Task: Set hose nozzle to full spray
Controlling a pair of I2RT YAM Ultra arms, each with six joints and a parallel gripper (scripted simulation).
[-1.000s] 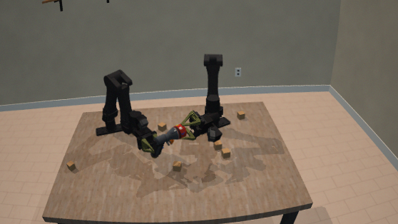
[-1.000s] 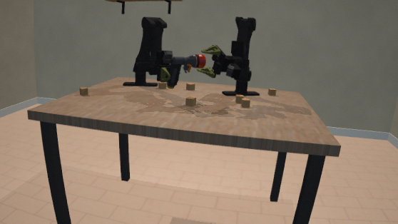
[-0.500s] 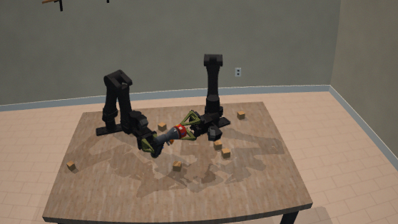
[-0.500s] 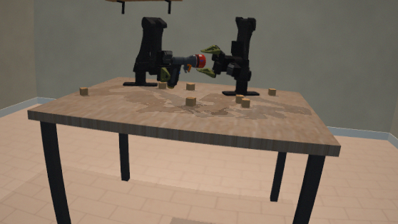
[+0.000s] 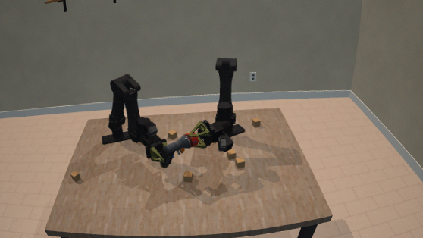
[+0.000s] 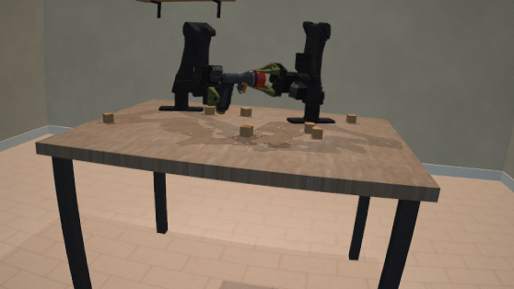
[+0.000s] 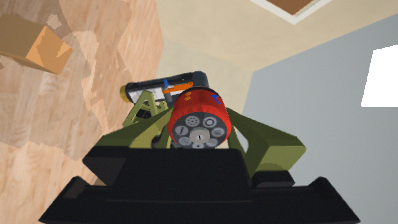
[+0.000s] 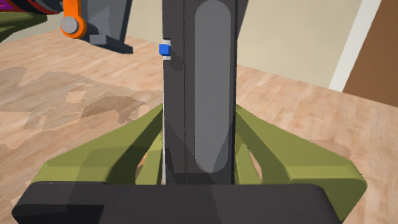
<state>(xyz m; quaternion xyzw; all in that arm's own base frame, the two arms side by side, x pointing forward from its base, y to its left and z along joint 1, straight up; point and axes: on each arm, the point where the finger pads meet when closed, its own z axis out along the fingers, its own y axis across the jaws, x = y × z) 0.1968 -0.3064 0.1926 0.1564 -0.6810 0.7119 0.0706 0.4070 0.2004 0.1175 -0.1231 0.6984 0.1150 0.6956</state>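
Now: left hand right at the red spray ring. The rest, counted from my left hand: white trigger: 80 mm to the right, 60 mm below, 20 mm ahead.
The white trigger is 2 cm to the left of my right hand and 2 cm above it. Also, from my right hand: red spray ring: 2 cm behind, 10 cm to the left, 8 cm above.
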